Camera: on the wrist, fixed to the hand. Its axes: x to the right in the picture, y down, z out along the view.
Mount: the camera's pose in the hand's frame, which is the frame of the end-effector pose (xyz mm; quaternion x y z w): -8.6 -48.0 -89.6 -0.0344 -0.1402 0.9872 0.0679
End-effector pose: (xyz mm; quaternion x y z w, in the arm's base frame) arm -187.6 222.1 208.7 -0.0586 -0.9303 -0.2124 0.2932
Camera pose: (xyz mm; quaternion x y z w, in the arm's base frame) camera -145.1 140.4 252.6 -0.9622 -0.0391 0.2512 0.0971
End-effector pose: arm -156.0 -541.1 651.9 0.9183 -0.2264 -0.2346 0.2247
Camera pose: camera -100.2 -470.9 700.5 -0.2018 -0.9453 0.0694 0.2467
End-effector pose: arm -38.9 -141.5 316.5 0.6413 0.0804 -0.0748 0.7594
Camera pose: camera -60.0 -61.0 257.5 0.0863 -0.7315 0.6574 0.1587
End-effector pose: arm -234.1 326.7 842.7 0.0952 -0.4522 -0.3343 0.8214
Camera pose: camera -187.2 282.7 763.5 -0.5151 -0.2283 0.7593 0.3257
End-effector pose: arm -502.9 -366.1 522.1 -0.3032 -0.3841 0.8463 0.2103
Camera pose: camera -430.3 -294.7 515.8 0.2884 -0.2146 -0.2944 0.8855
